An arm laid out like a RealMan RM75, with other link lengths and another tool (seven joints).
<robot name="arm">
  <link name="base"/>
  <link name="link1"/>
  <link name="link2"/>
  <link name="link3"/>
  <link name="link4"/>
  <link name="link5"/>
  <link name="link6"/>
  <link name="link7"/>
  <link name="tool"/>
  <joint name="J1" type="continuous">
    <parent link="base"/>
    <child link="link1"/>
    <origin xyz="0 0 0.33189"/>
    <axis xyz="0 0 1"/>
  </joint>
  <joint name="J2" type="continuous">
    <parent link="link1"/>
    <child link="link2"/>
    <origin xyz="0 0 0"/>
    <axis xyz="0 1 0"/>
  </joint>
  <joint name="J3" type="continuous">
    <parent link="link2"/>
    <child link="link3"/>
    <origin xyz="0 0 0.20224"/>
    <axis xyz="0 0 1"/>
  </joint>
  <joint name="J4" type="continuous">
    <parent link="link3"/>
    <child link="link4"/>
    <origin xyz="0 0 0"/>
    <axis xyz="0 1 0"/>
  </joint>
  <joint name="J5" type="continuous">
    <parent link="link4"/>
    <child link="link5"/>
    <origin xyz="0 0 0.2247"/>
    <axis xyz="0 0 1"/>
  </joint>
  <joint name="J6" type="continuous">
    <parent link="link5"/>
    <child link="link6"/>
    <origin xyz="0 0 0"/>
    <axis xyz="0 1 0"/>
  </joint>
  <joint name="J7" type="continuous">
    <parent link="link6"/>
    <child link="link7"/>
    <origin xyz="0 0 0.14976"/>
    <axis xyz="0 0 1"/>
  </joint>
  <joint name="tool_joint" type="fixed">
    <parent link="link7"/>
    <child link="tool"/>
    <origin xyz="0.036 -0.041 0.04" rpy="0 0.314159 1.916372"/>
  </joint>
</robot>
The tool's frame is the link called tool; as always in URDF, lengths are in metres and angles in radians. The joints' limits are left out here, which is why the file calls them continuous.
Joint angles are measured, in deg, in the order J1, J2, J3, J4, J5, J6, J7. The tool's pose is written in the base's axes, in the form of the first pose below.
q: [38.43 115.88 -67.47 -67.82 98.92 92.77 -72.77]
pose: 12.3, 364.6, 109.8; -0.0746, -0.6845, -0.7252; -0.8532, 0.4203, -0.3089; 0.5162, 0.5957, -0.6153
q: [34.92 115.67 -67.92 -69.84 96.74 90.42 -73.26]
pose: 33.7, 370.9, 112.4; -0.1403, -0.6843, -0.7155; -0.8752, 0.4236, -0.2335; 0.4629, 0.5935, -0.6584
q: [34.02 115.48 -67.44 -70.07 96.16 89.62 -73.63]
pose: 41.3, 375.0, 116.0; -0.1620, -0.6792, -0.7159; -0.8838, 0.4225, -0.2009; 0.4389, 0.6002, -0.6687
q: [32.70 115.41 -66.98 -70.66 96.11 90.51 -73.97]
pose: 48.3, 372.4, 119.0; -0.1666, -0.6789, -0.7151; -0.8850, 0.4227, -0.1952; 0.4348, 0.6003, -0.6712
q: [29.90 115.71 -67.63 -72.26 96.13 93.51 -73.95]
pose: 58.7, 357.5, 115.7; -0.1631, -0.6913, -0.7039; -0.8700, 0.4373, -0.2278; 0.4653, 0.5752, -0.6727
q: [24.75 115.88 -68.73 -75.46 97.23 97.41 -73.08]
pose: 74.0, 334.0, 115.3; -0.1671, -0.6934, -0.7009; -0.8451, 0.4669, -0.2604; 0.5078, 0.5488, -0.6641
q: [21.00 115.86 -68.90 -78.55 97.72 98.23 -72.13]
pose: 83.9, 324.4, 120.7; -0.1875, -0.6856, -0.7034; -0.8433, 0.4796, -0.2427; 0.5037, 0.5477, -0.6681
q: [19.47 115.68 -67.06 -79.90 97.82 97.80 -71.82]
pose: 90.9, 327.5, 132.4; -0.2099, -0.6687, -0.7133; -0.8582, 0.4755, -0.1932; 0.4684, 0.5717, -0.6737
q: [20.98 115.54 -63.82 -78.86 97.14 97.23 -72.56]
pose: 92.7, 339.9, 145.0; -0.2166, -0.6578, -0.7214; -0.8801, 0.4513, -0.1473; 0.4225, 0.6031, -0.6767
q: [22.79 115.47 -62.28 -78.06 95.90 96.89 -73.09]
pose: 90.8, 348.1, 149.4; -0.2153, -0.6657, -0.7145; -0.8918, 0.4321, -0.1339; 0.3979, 0.6084, -0.6867
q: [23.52 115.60 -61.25 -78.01 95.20 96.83 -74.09]
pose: 89.4, 352.3, 153.0; -0.2054, -0.6745, -0.7091; -0.9042, 0.4080, -0.1261; 0.3744, 0.6153, -0.6937
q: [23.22 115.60 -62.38 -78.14 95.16 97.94 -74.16]
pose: 89.1, 346.1, 146.9; -0.1948, -0.6889, -0.6982; -0.8961, 0.4144, -0.1588; 0.3987, 0.5947, -0.6981
